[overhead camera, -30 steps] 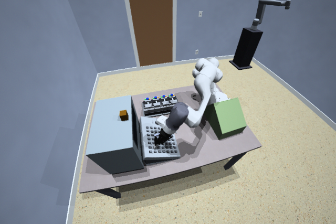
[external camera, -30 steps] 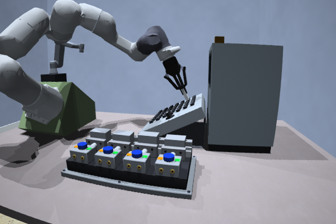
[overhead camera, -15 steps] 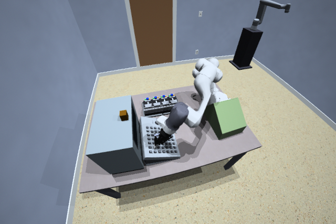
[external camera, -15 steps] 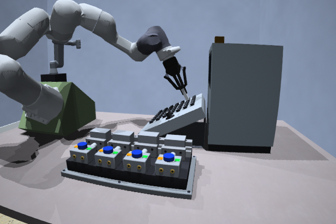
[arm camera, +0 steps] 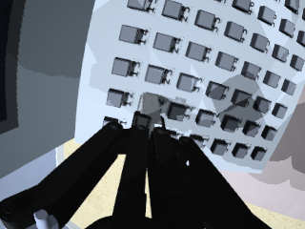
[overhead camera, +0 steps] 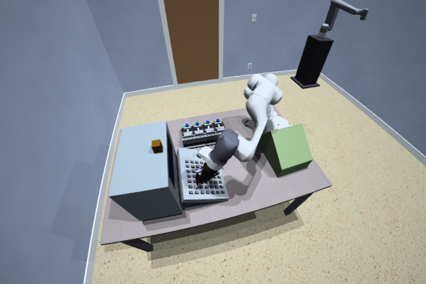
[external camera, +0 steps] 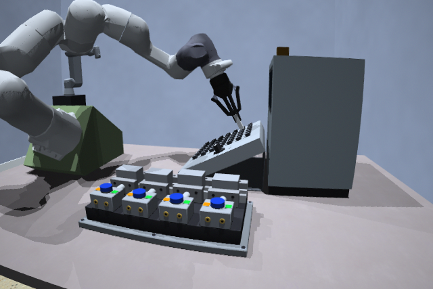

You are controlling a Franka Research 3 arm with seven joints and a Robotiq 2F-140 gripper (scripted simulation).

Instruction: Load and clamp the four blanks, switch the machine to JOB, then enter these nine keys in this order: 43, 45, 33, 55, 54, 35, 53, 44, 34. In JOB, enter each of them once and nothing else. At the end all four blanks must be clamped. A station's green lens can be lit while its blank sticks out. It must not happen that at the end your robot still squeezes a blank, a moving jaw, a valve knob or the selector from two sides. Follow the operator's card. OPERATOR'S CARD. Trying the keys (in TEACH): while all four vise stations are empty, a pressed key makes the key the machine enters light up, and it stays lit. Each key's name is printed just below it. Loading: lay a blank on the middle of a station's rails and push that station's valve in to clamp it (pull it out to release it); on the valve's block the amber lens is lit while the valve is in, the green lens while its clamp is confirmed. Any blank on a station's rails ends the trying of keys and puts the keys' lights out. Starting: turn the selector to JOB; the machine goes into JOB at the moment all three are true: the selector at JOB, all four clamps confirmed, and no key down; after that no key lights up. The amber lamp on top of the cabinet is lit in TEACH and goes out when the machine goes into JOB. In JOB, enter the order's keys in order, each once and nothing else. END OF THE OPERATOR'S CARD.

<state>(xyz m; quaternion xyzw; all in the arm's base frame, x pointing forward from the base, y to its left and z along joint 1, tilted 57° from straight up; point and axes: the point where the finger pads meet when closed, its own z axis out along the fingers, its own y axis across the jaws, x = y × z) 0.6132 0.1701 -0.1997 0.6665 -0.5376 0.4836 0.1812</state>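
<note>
Right now the key is 80 mm behind my hand, 100 mm to the right of it and 70 mm below it. From my hand the other things lie so: keypad 30 mm behind, 120 mm to the right, 100 mm below; then selector knob 60 mm behind, 230 mm to the right, 50 mm below.
</note>
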